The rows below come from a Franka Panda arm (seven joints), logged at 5 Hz.
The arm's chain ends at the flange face. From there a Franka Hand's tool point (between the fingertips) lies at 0.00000 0.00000 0.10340 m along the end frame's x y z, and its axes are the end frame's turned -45 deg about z.
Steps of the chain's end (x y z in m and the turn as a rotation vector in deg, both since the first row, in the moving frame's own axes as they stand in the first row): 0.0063, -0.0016, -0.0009, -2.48, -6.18, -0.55; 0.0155, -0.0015, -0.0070, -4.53, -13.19, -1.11; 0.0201, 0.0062, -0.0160, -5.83, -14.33, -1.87
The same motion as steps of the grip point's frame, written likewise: -0.0055, -0.0013, -0.0016, 2.62, -6.12, -0.55; -0.0105, -0.0008, -0.0100, 6.12, -12.53, -1.11; -0.0158, 0.0083, -0.0197, 6.01, -14.26, -1.87
